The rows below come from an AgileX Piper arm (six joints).
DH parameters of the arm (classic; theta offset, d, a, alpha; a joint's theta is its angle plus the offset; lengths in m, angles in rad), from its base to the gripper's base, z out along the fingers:
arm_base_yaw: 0 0.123 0 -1.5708
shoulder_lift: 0.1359 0 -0.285 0
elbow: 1.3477 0 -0.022 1.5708
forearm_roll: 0 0.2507 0 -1.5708
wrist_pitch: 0 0 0 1.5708
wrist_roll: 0 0.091 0 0
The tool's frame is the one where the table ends.
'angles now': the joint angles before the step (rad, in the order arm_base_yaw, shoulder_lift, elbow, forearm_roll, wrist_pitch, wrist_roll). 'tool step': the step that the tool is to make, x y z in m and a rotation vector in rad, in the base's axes. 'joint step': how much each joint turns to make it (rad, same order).
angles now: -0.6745 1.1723 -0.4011 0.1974 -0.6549 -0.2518
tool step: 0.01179 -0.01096 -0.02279 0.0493 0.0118 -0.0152
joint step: 0.0000 0.1320 0.0000 -0.0001 -0.0882 0.0434
